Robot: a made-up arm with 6 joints. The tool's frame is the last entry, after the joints. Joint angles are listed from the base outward.
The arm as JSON. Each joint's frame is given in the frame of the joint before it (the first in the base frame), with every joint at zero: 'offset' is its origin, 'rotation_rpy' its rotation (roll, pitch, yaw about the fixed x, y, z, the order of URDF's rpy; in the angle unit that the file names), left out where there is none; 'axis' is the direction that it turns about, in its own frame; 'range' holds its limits. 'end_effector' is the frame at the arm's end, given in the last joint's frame.
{
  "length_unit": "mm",
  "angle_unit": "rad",
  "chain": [
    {
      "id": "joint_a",
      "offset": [
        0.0,
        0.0,
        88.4
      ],
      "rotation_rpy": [
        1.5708,
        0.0,
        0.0
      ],
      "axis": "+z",
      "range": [
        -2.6,
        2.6
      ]
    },
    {
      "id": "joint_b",
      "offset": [
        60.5,
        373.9,
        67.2
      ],
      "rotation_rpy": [
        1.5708,
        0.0,
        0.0
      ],
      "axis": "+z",
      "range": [
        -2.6,
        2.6
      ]
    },
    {
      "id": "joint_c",
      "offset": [
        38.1,
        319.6,
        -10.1
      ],
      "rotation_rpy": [
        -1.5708,
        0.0,
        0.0
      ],
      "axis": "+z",
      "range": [
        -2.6,
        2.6
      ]
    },
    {
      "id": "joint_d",
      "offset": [
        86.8,
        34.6,
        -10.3
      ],
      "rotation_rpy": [
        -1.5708,
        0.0,
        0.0
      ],
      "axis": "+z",
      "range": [
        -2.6,
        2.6
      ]
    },
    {
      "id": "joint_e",
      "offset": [
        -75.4,
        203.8,
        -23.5
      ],
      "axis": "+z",
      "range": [
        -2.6,
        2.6
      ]
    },
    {
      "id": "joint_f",
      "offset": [
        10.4,
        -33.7,
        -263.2
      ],
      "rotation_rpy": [
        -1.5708,
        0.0,
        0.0
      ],
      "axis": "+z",
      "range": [
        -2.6,
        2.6
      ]
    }
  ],
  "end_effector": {
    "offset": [
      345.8,
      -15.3,
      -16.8
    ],
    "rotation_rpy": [
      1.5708,
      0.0,
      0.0
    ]
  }
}
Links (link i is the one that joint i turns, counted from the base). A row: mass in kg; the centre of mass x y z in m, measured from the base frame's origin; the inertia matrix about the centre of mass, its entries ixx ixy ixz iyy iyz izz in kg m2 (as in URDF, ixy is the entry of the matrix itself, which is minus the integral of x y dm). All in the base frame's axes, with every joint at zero. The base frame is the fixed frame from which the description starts. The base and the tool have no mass.
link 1: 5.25; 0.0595 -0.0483 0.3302; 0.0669 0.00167 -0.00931 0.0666 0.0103 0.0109
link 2: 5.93; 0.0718 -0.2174 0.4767; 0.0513 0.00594 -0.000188 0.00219 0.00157 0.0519
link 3: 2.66; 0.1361 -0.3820 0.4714; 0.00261 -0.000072 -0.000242 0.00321 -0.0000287 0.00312
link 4: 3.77; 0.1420 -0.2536 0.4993; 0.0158 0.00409 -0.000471 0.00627 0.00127 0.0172
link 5: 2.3; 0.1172 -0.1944 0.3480; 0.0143 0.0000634 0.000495 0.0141 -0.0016 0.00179
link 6: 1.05; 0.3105 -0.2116 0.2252; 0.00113 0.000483 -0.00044 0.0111 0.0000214 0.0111
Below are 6 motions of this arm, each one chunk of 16 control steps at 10 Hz.
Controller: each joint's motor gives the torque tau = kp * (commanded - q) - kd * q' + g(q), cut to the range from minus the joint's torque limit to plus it. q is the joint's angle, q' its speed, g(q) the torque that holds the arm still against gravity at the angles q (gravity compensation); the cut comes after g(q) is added. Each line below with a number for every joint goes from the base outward.
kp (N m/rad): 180 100 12 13 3.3 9.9
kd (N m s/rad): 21 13 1.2 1.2 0.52 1
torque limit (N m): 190 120 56 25 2.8 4.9
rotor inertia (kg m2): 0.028 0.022 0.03 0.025 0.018 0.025
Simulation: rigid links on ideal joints. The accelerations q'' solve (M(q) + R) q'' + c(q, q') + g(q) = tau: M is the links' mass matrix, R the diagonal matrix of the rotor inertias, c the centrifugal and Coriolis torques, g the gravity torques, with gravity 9.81 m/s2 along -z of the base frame. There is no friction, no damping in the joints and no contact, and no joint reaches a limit. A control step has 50 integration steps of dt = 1/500 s. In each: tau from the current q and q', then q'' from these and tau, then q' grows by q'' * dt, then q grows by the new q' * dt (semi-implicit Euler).
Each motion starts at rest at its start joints. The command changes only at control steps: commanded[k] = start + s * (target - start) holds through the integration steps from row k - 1 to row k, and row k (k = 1, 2, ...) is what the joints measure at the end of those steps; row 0 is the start. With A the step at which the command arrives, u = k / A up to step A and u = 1 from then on. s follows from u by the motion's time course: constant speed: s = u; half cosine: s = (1 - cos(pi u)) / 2; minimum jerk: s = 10 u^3 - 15 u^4 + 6 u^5; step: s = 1 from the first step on.
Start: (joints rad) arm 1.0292 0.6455 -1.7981 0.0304 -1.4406 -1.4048
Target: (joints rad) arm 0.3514 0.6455 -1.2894 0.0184 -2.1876 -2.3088
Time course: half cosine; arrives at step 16
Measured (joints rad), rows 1 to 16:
1: 1.0274 0.6466 -1.7956 0.0312 -1.4418 -1.4077
2: 1.0195 0.6496 -1.7865 0.0335 -1.4483 -1.4203
3: 1.0013 0.6532 -1.7686 0.0369 -1.4653 -1.4486
4: 0.9702 0.6558 -1.7421 0.0406 -1.4958 -1.4947
5: 0.9262 0.6566 -1.7080 0.0445 -1.5403 -1.5573
6: 0.8709 0.6556 -1.6681 0.0486 -1.5964 -1.6332
7: 0.8076 0.6533 -1.6238 0.0524 -1.6607 -1.7183
8: 0.7394 0.6505 -1.5766 0.0548 -1.7295 -1.8083
9: 0.6698 0.6477 -1.5279 0.0546 -1.8002 -1.8993
10: 0.6015 0.6452 -1.4791 0.0509 -1.8706 -1.9880
11: 0.5372 0.6430 -1.4317 0.0434 -1.9392 -2.0711
12: 0.4790 0.6411 -1.3876 0.0328 -2.0043 -2.1459
13: 0.4291 0.6393 -1.3485 0.0200 -2.0642 -2.2096
14: 0.3892 0.6377 -1.3161 0.0063 -2.1167 -2.2598
15: 0.3607 0.6363 -1.2921 -0.0068 -2.1594 -2.2944
16: 0.3447 0.6352 -1.2779 -0.0178 -2.1895 -2.3123

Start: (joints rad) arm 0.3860 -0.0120 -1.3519 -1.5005 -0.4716 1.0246
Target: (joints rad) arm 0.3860 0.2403 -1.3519 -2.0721 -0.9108 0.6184
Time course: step
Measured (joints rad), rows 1 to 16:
1: 0.3674 0.0903 -1.2770 -1.6294 -0.5936 0.8068
2: 0.3767 0.1630 -1.2281 -1.9079 -0.7406 0.6355
3: 0.3860 0.2056 -1.2255 -2.1477 -0.8424 0.5870
4: 0.3915 0.2325 -1.2606 -2.2567 -0.9121 0.6017
5: 0.3946 0.2479 -1.3180 -2.2413 -0.9478 0.6239
6: 0.3947 0.2546 -1.3783 -2.1602 -0.9536 0.6319
7: 0.3922 0.2558 -1.4266 -2.0761 -0.9430 0.6269
8: 0.3889 0.2545 -1.4554 -2.0267 -0.9283 0.6182
9: 0.3865 0.2523 -1.4624 -2.0188 -0.9159 0.6123
10: 0.3856 0.2500 -1.4496 -2.0381 -0.9082 0.6108
11: 0.3857 0.2476 -1.4226 -2.0646 -0.9049 0.6127
12: 0.3862 0.2450 -1.3885 -2.0833 -0.9048 0.6159
13: 0.3864 0.2420 -1.3546 -2.0891 -0.9069 0.6191
14: 0.3863 0.2390 -1.3263 -2.0849 -0.9097 0.6211
15: 0.3858 0.2363 -1.3069 -2.0766 -0.9122 0.6219
16: 0.3853 0.2344 -1.2977 -2.0694 -0.9136 0.6217

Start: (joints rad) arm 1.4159 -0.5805 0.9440 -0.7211 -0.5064 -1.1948
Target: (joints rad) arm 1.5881 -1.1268 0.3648 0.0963 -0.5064 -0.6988
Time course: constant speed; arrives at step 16
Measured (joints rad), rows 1 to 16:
1: 1.4203 -0.5936 0.9369 -0.7096 -0.5041 -1.1776
2: 1.4298 -0.6208 0.9156 -0.6760 -0.4996 -1.1462
3: 1.4414 -0.6543 0.8802 -0.6230 -0.4969 -1.1135
4: 1.4530 -0.6897 0.8347 -0.5592 -0.4977 -1.0834
5: 1.4636 -0.7249 0.7855 -0.4937 -0.5014 -1.0545
6: 1.4734 -0.7596 0.7384 -0.4323 -0.5060 -1.0247
7: 1.4830 -0.7938 0.6965 -0.3771 -0.5097 -0.9936
8: 1.4928 -0.8278 0.6601 -0.3270 -0.5115 -0.9618
9: 1.5034 -0.8618 0.6273 -0.2798 -0.5114 -0.9301
10: 1.5145 -0.8958 0.5955 -0.2329 -0.5100 -0.8988
11: 1.5261 -0.9299 0.5628 -0.1847 -0.5082 -0.8679
12: 1.5376 -0.9640 0.5285 -0.1346 -0.5066 -0.8371
13: 1.5488 -0.9980 0.4925 -0.0829 -0.5056 -0.8063
14: 1.5598 -1.0321 0.4556 -0.0305 -0.5053 -0.7754
15: 1.5705 -1.0660 0.4184 0.0220 -0.5056 -0.7444
16: 1.5810 -1.1000 0.3815 0.0741 -0.5060 -0.7133

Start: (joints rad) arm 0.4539 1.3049 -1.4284 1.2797 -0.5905 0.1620
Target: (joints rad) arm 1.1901 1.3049 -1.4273 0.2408 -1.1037 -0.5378
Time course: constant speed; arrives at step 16
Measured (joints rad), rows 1 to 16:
1: 0.4676 1.3023 -1.4394 1.2411 -0.5851 0.1414
2: 0.4996 1.2997 -1.4564 1.1652 -0.5861 0.1003
3: 0.5430 1.2997 -1.4639 1.0854 -0.6051 0.0546
4: 0.5926 1.3015 -1.4568 1.0188 -0.6428 0.0108
5: 0.6450 1.3038 -1.4413 0.9653 -0.6916 -0.0326
6: 0.6977 1.3054 -1.4263 0.9168 -0.7420 -0.0772
7: 0.7489 1.3062 -1.4177 0.8658 -0.7873 -0.1223
8: 0.7976 1.3064 -1.4163 0.8080 -0.8254 -0.1668
9: 0.8437 1.3063 -1.4198 0.7429 -0.8579 -0.2103
10: 0.8881 1.3060 -1.4248 0.6729 -0.8878 -0.2533
11: 0.9318 1.3057 -1.4285 0.6011 -0.9176 -0.2966
12: 0.9758 1.3054 -1.4298 0.5307 -0.9484 -0.3403
13: 1.0208 1.3051 -1.4292 0.4631 -0.9802 -0.3844
14: 1.0667 1.3050 -1.4279 0.3984 -1.0123 -0.4286
15: 1.1133 1.3050 -1.4272 0.3356 -1.0441 -0.4724
16: 1.1600 1.3051 -1.4273 0.2733 -1.0758 -0.5159

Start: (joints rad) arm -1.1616 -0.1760 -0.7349 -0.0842 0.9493 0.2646
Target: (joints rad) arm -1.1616 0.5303 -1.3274 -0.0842 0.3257 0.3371
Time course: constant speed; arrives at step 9
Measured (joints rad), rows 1 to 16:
1: -1.1689 -0.1431 -0.7488 -0.0898 0.9377 0.2636
2: -1.1744 -0.0840 -0.7916 -0.1060 0.8979 0.2626
3: -1.1747 -0.0113 -0.8525 -0.1219 0.8285 0.2684
4: -1.1711 0.0676 -0.9212 -0.1293 0.7398 0.2789
5: -1.1663 0.1487 -0.9939 -0.1267 0.6462 0.2904
6: -1.1621 0.2296 -1.0700 -0.1173 0.5591 0.3017
7: -1.1594 0.3097 -1.1481 -0.1054 0.4829 0.3134
8: -1.1582 0.3890 -1.2259 -0.0945 0.4163 0.3254
9: -1.1579 0.4677 -1.3006 -0.0867 0.3548 0.3365
10: -1.1507 0.5139 -1.3653 -0.0778 0.3215 0.3498
11: -1.1465 0.5345 -1.4009 -0.0631 0.3124 0.3623
12: -1.1481 0.5402 -1.4065 -0.0498 0.3178 0.3651
13: -1.1532 0.5386 -1.3902 -0.0456 0.3282 0.3586
14: -1.1585 0.5345 -1.3632 -0.0532 0.3368 0.3482
15: -1.1622 0.5309 -1.3359 -0.0696 0.3399 0.3387
16: -1.1638 0.5288 -1.3147 -0.0879 0.3372 0.3322

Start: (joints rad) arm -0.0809 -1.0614 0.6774 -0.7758 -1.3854 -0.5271
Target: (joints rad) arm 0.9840 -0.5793 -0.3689 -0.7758 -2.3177 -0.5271
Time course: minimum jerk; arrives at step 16
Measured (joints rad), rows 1 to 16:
1: -0.0804 -1.0610 0.6761 -0.7764 -1.3854 -0.5268
2: -0.0762 -1.0581 0.6664 -0.7802 -1.3860 -0.5247
3: -0.0621 -1.0494 0.6373 -0.7899 -1.3906 -0.5201
4: -0.0306 -1.0325 0.5812 -0.8051 -1.4056 -0.5137
5: 0.0244 -1.0063 0.4984 -0.8225 -1.4381 -0.5083
6: 0.1054 -0.9709 0.3971 -0.8375 -1.4925 -0.5070
7: 0.2110 -0.9269 0.2896 -0.8455 -1.5695 -0.5118
8: 0.3359 -0.8756 0.1874 -0.8438 -1.6666 -0.5223
9: 0.4719 -0.8193 0.0967 -0.8317 -1.7788 -0.5348
10: 0.6092 -0.7615 0.0172 -0.8105 -1.8999 -0.5445
11: 0.7375 -0.7060 -0.0565 -0.7819 -2.0214 -0.5478
12: 0.8473 -0.6562 -0.1304 -0.7483 -2.1326 -0.5441
13: 0.9315 -0.6152 -0.2074 -0.7141 -2.2230 -0.5354
14: 0.9867 -0.5854 -0.2840 -0.6851 -2.2857 -0.5252
15: 1.0137 -0.5680 -0.3504 -0.6673 -2.3194 -0.5171
16: 1.0181 -0.5622 -0.3958 -0.6658 -2.3279 -0.5139

